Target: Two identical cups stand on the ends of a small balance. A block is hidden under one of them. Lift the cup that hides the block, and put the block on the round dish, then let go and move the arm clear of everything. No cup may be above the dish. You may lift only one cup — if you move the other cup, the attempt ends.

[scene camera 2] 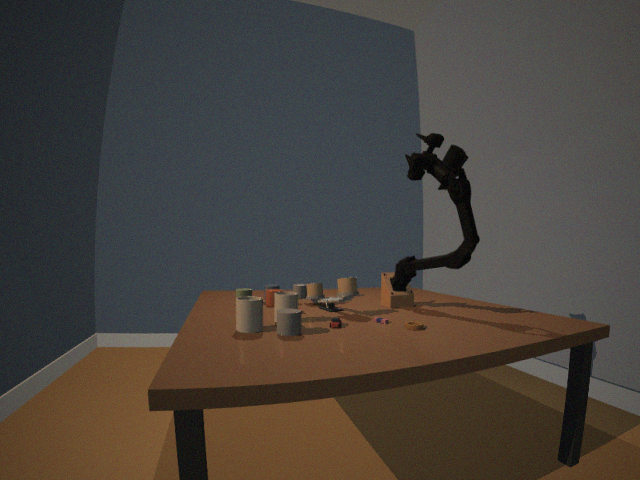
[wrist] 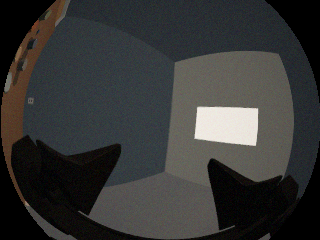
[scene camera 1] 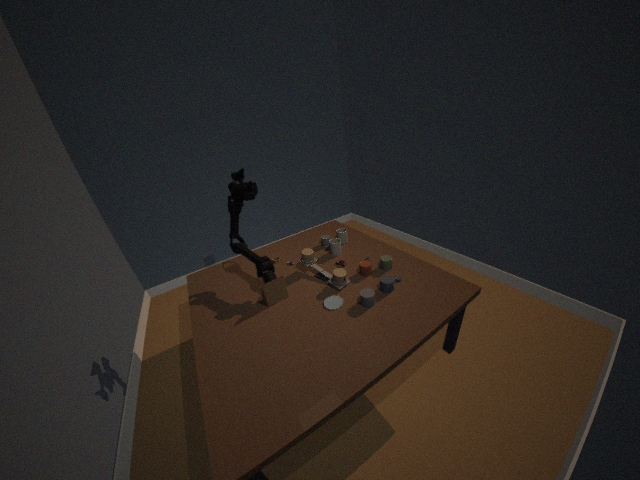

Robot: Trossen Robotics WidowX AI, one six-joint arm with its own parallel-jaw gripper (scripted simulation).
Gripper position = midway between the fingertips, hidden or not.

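Note:
You'd see the gripper [scene camera 2: 411, 144] open, and it's holding nothing. The wrist view has the gripper [wrist: 166, 157] too.

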